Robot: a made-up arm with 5 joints. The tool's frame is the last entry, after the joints.
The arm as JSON. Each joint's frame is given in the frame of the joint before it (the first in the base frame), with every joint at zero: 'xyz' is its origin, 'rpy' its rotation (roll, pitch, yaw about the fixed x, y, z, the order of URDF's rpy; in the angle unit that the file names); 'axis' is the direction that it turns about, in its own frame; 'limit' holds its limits. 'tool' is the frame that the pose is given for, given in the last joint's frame.
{
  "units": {
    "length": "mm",
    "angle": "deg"
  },
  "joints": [
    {
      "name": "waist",
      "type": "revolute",
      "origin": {
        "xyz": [
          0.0,
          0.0,
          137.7
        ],
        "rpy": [
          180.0,
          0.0,
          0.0
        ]
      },
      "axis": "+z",
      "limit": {
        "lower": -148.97,
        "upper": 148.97
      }
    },
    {
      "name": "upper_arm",
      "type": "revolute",
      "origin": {
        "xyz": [
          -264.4,
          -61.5,
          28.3
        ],
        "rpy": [
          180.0,
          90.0,
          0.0
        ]
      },
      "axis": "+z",
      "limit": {
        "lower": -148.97,
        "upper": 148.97
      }
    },
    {
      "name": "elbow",
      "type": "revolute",
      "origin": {
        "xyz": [
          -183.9,
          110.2,
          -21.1
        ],
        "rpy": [
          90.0,
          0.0,
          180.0
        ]
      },
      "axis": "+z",
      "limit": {
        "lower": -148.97,
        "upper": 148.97
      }
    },
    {
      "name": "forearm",
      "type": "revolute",
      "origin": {
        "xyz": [
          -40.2,
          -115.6,
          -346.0
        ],
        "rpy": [
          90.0,
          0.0,
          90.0
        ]
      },
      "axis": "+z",
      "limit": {
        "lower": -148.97,
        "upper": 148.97
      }
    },
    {
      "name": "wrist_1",
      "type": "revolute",
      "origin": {
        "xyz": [
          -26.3,
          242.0,
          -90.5
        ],
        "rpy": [
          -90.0,
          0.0,
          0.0
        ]
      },
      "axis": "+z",
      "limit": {
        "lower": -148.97,
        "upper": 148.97
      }
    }
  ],
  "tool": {
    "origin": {
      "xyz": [
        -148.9,
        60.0,
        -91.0
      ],
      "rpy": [
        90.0,
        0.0,
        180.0
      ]
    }
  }
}
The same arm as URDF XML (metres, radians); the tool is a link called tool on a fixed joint. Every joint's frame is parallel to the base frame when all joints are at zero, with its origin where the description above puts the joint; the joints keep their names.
<robot name="arm">
<joint name="waist" type="revolute"><parent link="base"/><child link="link1"/><origin xyz="0 0 0.1377"/><axis xyz="0 0 -1"/><limit lower="-2.6" upper="2.6"/></joint>
<joint name="upper_arm" type="revolute"><parent link="link1"/><child link="link2"/><origin xyz="-0.2644 0.0615 -0.0283"/><axis xyz="-1 0 0"/><limit lower="-2.6" upper="2.6"/></joint>
<joint name="elbow" type="revolute"><parent link="link2"/><child link="link3"/><origin xyz="0.0211 0.1102 -0.1839"/><axis xyz="0 1 0"/><limit lower="-2.6" upper="2.6"/></joint>
<joint name="forearm" type="revolute"><parent link="link3"/><child link="link4"/><origin xyz="0.1156 -0.346 0.0402"/><axis xyz="0 0 -1"/><limit lower="-2.6" upper="2.6"/></joint>
<joint name="wrist_1" type="revolute"><parent link="link4"/><child link="link5"/><origin xyz="0.0263 0.242 0.0905"/><axis xyz="0 1 0"/><limit lower="-2.6" upper="2.6"/></joint>
<joint name="tool_joint" type="fixed"><parent link="link5"/><child link="tool"/><origin xyz="0.1489 -0.091 0.06"/></joint>
<link name="base"/>
<link name="link1"/>
<link name="link2"/>
<link name="link3"/>
<link name="link4"/>
<link name="link5"/>
<link name="tool"/>
</robot>

